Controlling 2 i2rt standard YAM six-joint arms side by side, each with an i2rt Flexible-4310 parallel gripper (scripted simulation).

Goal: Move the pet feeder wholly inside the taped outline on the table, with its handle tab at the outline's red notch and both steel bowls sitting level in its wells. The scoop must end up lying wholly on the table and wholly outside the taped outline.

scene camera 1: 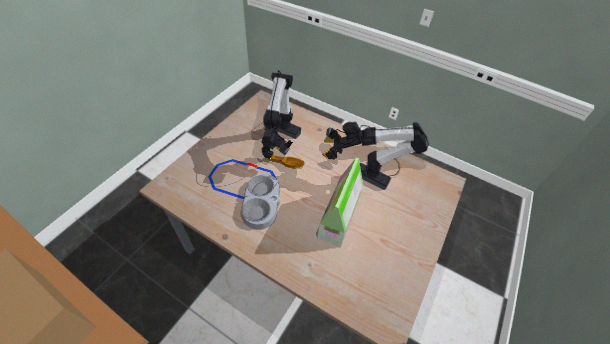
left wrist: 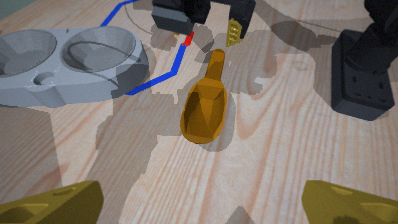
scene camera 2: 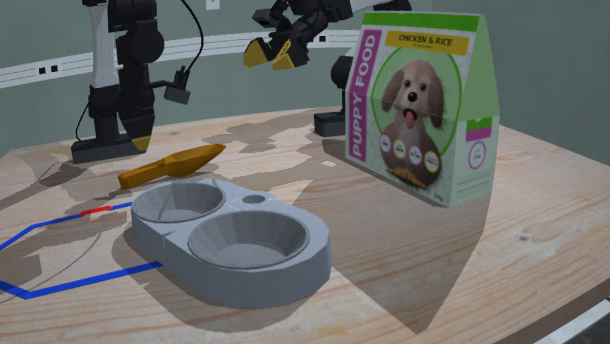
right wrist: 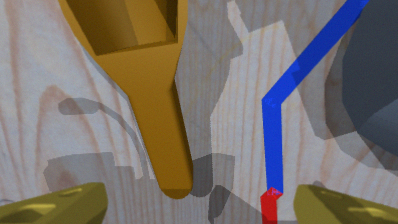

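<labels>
There's a puppy food bag that scene camera 1 and scene camera 2 both show me. On the bag, (scene camera 1: 334,222) and (scene camera 2: 483,85) are the same spot. In the left wrist view the bag is out of frame, and in the right wrist view the bag is out of frame too.
</labels>
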